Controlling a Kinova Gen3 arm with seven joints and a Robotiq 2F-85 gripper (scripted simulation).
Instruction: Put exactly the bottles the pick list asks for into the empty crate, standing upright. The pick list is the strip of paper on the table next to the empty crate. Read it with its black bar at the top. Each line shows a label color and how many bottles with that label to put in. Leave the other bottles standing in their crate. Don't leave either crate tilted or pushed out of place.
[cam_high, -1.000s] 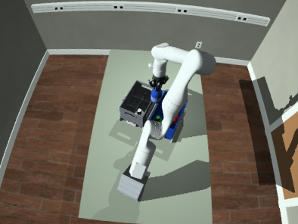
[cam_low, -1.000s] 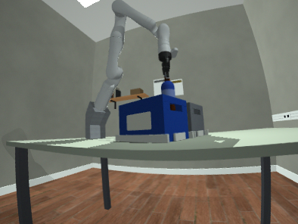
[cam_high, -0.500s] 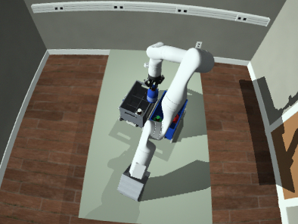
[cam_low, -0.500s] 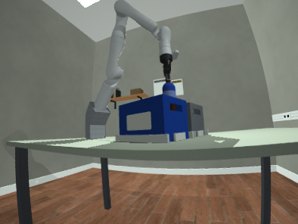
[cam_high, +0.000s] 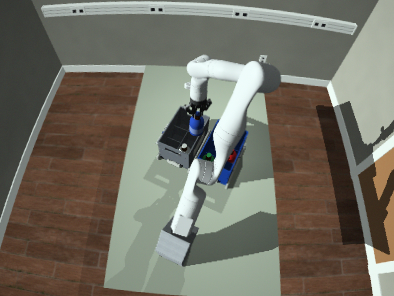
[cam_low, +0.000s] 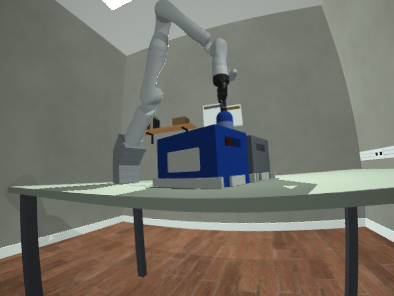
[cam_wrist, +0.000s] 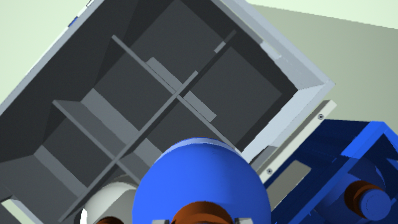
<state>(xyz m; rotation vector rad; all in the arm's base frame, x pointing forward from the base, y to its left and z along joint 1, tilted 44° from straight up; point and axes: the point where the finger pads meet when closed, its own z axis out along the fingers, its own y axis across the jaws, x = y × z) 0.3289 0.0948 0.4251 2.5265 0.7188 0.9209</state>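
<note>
Right now the grey crate is 1 cm ahead of my hand, 7 cm to the left of it and 25 cm below it. From my hand the other things lie so: green-capped bottle (12 cm behind, 8 cm to the right, 25 cm below); then blue crate (5 cm behind, 15 cm to the right, 25 cm below); then white bottle (9 cm behind, 5 cm to the left, 25 cm below).
</note>
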